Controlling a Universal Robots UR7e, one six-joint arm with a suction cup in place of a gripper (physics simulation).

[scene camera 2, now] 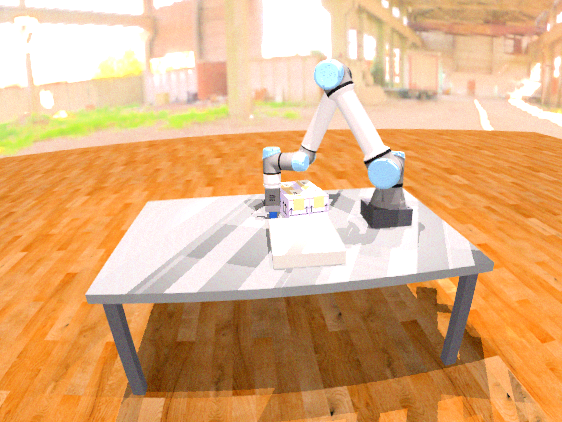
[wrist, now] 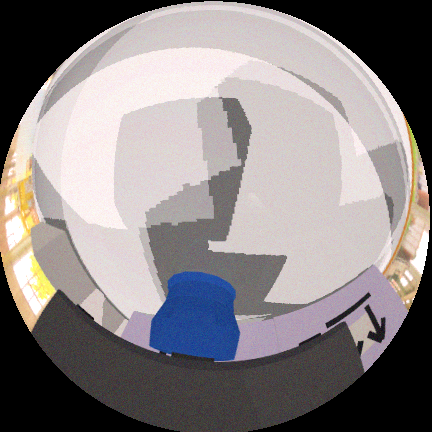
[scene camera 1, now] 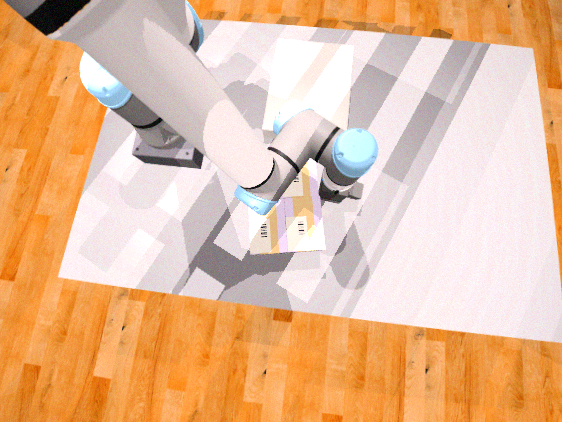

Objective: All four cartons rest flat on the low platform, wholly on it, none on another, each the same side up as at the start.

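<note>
The cartons stand packed together in one block on the table, between the robot base and the low platform. Their tops are cream, tan and lilac with barcode labels; the arm's wrist hides part of the block in the scene camera 1 view. The low white platform lies bare beside the block. My blue suction cup points down, just above the table and close against the block's lilac side. Nothing hangs on the cup.
The robot base stands on the white table behind the cartons. The arm's elbow and wrist reach over the block. The table stands on a wooden floor.
</note>
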